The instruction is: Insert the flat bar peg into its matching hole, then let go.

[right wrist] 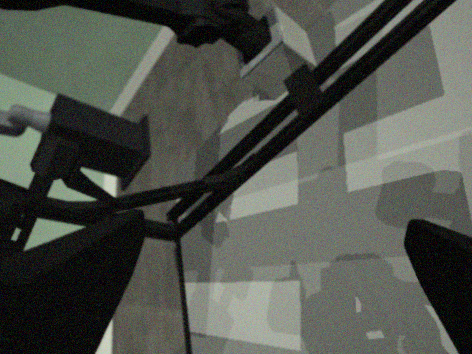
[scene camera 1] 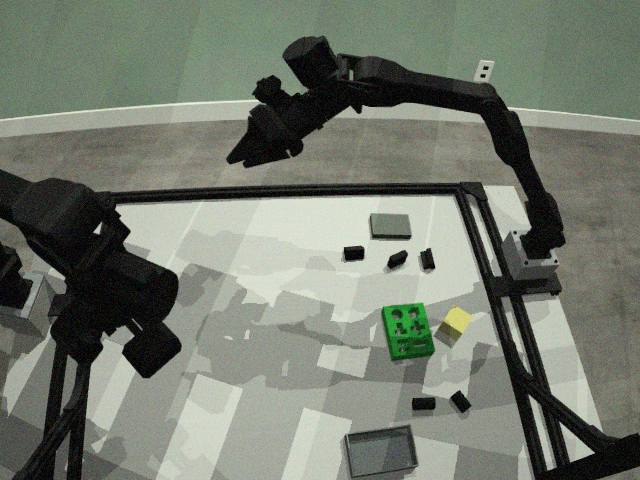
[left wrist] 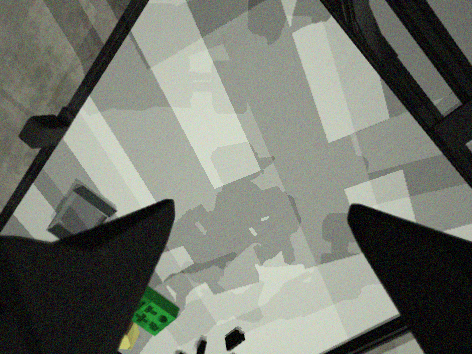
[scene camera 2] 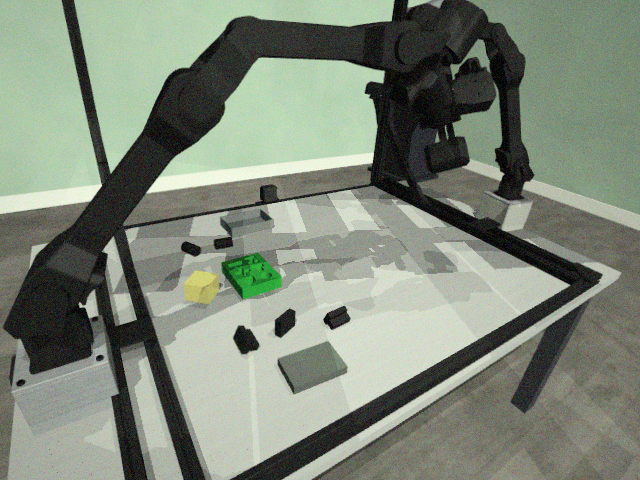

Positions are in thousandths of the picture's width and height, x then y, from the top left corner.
Labels:
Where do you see a grey tray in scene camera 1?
618,928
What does the grey plate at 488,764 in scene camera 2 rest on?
The table.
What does my right gripper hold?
Nothing.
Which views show my right gripper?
The right wrist view, scene camera 1 and scene camera 2 only.

